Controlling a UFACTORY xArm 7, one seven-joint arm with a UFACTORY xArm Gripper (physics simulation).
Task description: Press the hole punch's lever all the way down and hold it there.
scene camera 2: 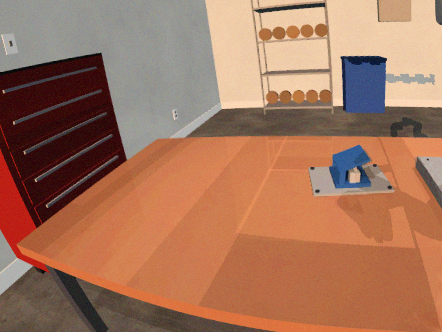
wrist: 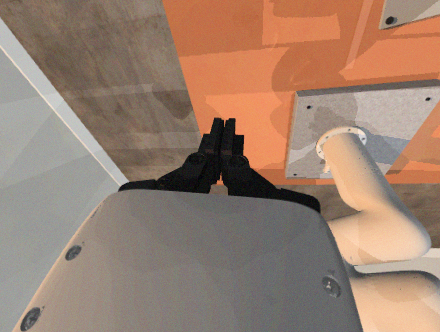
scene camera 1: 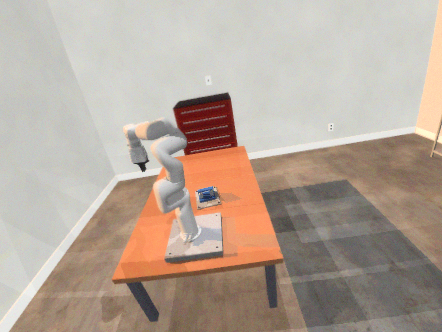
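Seen in the pictures: gripper, fingertip midpoint: (wrist: 225,133) (scene camera 1: 144,171); arm's base at its link origin: (wrist: 339,143) (scene camera 1: 191,233).
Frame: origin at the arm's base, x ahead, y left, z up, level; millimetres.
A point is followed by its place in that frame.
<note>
The blue hole punch (scene camera 1: 207,195) {z -16, x 403, y -42 mm} (scene camera 2: 344,172) {z 22, x 418, y 30 mm} sits on a light grey plate (scene camera 1: 211,205) {z -31, x 296, y -82 mm} (scene camera 2: 327,189) {z -28, x 464, y 44 mm} on the table. Its blue lever (scene camera 2: 352,156) {z 43, x 398, y -34 mm} is tilted up above the base in scene camera 2, with a pale block under it. My gripper (scene camera 1: 143,170) {z 319, x 250, y 293 mm} (wrist: 225,133) {z 319, x 250, y 293 mm} is shut and empty, its black fingertips together. It hangs high, beyond the table's left edge in scene camera 1, well apart from the punch. The gripper does not show in scene camera 2. In the wrist view a corner of a grey plate shows at the top right, and the punch's lever does not show.
The orange table (scene camera 1: 230,170) {z -36, x 798, y -198 mm} (scene camera 2: 165,210) {z -36, x 886, y 234 mm} (wrist: 235,75) {z -36, x 177, y 306 mm} carries the arm's grey base plate (scene camera 1: 207,245) {z -1, x -101, y -112 mm} (wrist: 310,125) {z 0, x 58, y 99 mm}. A red drawer cabinet (scene camera 1: 205,125) (scene camera 2: 65,125) stands behind the table in scene camera 1. A shelf rack (scene camera 2: 295,73) and a blue bin (scene camera 2: 364,86) stand beyond the table.
</note>
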